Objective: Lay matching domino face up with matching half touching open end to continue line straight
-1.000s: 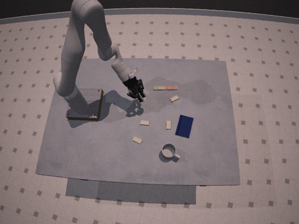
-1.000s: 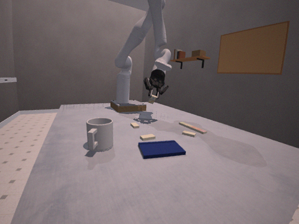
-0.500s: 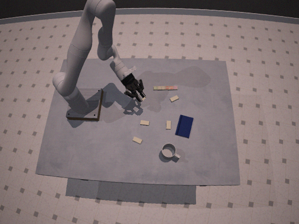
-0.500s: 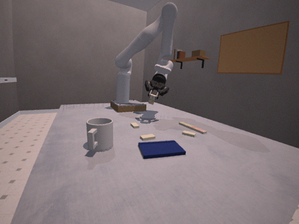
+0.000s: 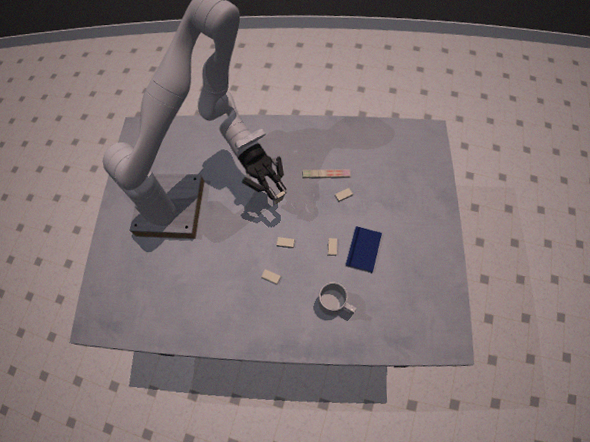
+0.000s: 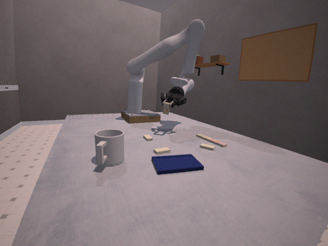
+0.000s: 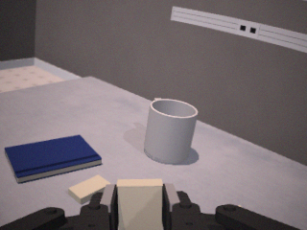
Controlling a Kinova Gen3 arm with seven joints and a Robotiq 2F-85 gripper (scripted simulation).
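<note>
Right now my hand is 2 cm above the cream domino, 1 cm to the left of it and 1 cm short of it.
</note>
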